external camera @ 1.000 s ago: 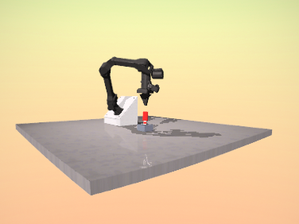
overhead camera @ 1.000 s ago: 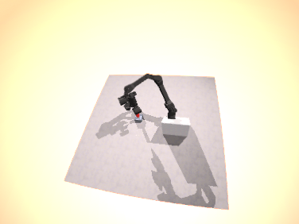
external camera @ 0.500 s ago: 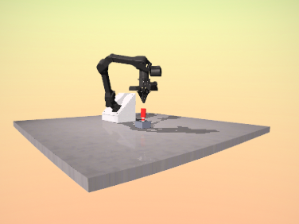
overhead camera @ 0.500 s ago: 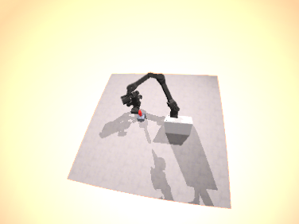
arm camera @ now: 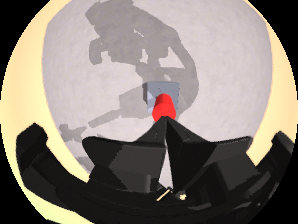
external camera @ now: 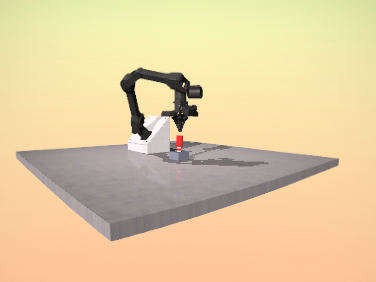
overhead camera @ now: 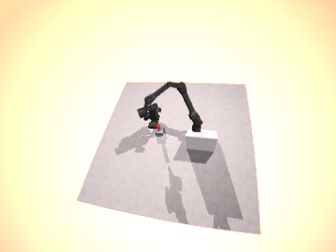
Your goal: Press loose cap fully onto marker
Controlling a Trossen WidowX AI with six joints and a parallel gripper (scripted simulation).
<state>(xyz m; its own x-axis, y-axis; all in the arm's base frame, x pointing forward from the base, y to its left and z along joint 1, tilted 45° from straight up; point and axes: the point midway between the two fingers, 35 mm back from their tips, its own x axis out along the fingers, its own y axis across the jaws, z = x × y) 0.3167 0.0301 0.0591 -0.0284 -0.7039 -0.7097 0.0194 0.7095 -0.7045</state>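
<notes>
Right now my gripper tip is 4 cm above the red cap. From my gripper tip the other things lie so: holder block: 11 cm below.
</notes>
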